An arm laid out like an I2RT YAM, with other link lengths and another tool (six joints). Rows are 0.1 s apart.
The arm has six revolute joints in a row. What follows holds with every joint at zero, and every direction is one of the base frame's. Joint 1 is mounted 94.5 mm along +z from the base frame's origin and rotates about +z. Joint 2 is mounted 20.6 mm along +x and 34.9 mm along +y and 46.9 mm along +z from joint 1 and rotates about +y. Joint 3 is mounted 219.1 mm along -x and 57.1 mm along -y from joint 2 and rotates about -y. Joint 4 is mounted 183.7 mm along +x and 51.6 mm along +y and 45 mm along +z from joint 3 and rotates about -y. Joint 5 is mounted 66.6 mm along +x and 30.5 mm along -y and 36.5 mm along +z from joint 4 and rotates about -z. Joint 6 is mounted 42 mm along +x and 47.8 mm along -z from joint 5 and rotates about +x. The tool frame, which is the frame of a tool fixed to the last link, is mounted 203 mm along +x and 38 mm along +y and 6 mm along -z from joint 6; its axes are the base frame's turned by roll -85.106, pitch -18.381 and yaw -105.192 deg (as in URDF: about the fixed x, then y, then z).
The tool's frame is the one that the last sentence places.
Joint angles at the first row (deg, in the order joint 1, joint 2, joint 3, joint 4, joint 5, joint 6):
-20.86 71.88 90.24 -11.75 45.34 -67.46
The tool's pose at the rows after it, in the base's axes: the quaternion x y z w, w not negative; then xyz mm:
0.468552, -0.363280, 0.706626, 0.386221, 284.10, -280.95, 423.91
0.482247, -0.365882, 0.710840, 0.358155, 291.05, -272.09, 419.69
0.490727, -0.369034, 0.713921, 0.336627, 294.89, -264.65, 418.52
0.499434, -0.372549, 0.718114, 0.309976, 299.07, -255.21, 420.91
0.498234, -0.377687, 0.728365, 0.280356, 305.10, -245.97, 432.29
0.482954, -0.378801, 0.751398, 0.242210, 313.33, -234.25, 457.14
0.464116, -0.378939, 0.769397, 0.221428, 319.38, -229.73, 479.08
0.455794, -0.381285, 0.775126, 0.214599, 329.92, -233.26, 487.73
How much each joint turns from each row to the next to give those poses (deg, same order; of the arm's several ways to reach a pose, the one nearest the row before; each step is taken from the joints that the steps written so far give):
-0.03 0.00 1.24 -3.67 -2.12 2.32
0.03 0.00 2.12 -4.57 -2.75 3.08
0.06 0.02 2.08 -3.63 -1.97 2.29
0.00 0.48 3.78 -4.83 -2.54 2.60
0.07 1.40 5.47 -4.19 -2.44 2.71
0.13 1.66 6.49 -2.50 -3.08 2.63
0.07 1.90 4.83 -0.24 -1.36 1.33
-0.29 3.17 3.82 0.27 -0.50 0.72

